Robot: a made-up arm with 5 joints. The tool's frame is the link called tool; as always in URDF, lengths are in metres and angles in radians.
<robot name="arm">
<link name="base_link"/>
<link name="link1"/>
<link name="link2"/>
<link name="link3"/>
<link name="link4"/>
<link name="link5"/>
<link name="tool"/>
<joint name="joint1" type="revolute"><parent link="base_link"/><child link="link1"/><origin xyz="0.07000 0.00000 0.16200"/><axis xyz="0 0 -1"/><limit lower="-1.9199" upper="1.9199"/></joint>
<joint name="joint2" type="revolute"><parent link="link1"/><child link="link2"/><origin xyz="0.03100 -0.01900 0.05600"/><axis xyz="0 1 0"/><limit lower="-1.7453" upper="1.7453"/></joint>
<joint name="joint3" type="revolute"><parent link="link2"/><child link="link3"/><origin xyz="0.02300 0.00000 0.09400"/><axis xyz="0 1 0"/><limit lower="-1.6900" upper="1.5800"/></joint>
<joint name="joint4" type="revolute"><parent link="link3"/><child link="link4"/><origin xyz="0.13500 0.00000 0.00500"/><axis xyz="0 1 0"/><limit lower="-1.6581" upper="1.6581"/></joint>
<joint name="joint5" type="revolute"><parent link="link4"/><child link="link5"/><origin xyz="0.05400 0.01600 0.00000"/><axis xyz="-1 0 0"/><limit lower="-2.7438" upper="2.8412"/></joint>
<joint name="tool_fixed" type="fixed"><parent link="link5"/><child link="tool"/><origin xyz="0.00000 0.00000 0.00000" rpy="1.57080 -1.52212 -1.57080"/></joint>
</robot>
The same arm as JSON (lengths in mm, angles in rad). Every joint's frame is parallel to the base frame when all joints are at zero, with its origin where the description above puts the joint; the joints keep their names.
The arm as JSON. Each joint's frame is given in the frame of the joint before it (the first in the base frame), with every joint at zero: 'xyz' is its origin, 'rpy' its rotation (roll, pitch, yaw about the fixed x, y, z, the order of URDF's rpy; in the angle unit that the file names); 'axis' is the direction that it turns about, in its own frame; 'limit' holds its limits. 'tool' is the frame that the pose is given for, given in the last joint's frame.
{"units": {"length": "mm", "angle": "rad"}, "joints": [
  {"name": "joint1", "type": "revolute", "origin": {"xyz": [70.0, 0.0, 162.0], "rpy": [0.0, 0.0, 0.0]}, "axis": [0.0, 0.0, -1.0], "limit": {"lower": -1.9199, "upper": 1.9199}},
  {"name": "joint2", "type": "revolute", "origin": {"xyz": [31.0, -19.0, 56.0], "rpy": [0.0, 0.0, 0.0]}, "axis": [0.0, 1.0, 0.0], "limit": {"lower": -1.7453, "upper": 1.7453}},
  {"name": "joint3", "type": "revolute", "origin": {"xyz": [23.0, 0.0, 94.0], "rpy": [0.0, 0.0, 0.0]}, "axis": [0.0, 1.0, 0.0], "limit": {"lower": -1.69, "upper": 1.58}},
  {"name": "joint4", "type": "revolute", "origin": {"xyz": [135.0, 0.0, 5.0], "rpy": [0.0, 0.0, 0.0]}, "axis": [0.0, 1.0, 0.0], "limit": {"lower": -1.6581, "upper": 1.6581}},
  {"name": "joint5", "type": "revolute", "origin": {"xyz": [54.0, 16.0, 0.0], "rpy": [0.0, 0.0, 0.0]}, "axis": [-1.0, 0.0, 0.0], "limit": {"lower": -2.7438, "upper": 2.8412}}
], "tool": {"origin": {"xyz": [0.0, 0.0, 0.0], "rpy": [1.5708, -1.5221, -1.5708]}}}

